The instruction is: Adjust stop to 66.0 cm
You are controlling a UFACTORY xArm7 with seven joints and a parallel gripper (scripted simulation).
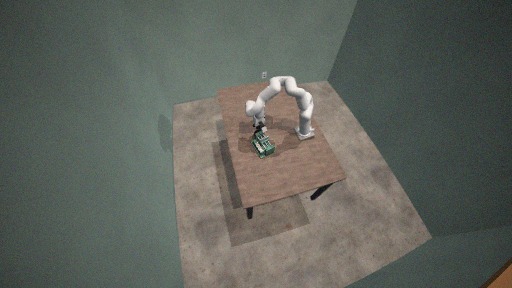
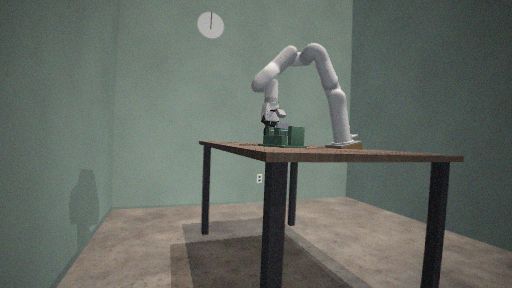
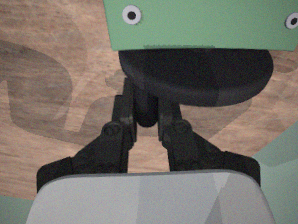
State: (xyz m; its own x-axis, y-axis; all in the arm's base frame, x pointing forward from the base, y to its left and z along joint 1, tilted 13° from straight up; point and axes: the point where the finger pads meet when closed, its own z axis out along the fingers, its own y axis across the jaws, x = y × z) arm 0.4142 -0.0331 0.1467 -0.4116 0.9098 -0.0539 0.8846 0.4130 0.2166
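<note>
My hand is 20 mm to the right of the black handwheel. Round my hand: green stop fixture (20 mm behind, 150 mm to the left, 10 mm above).
</note>
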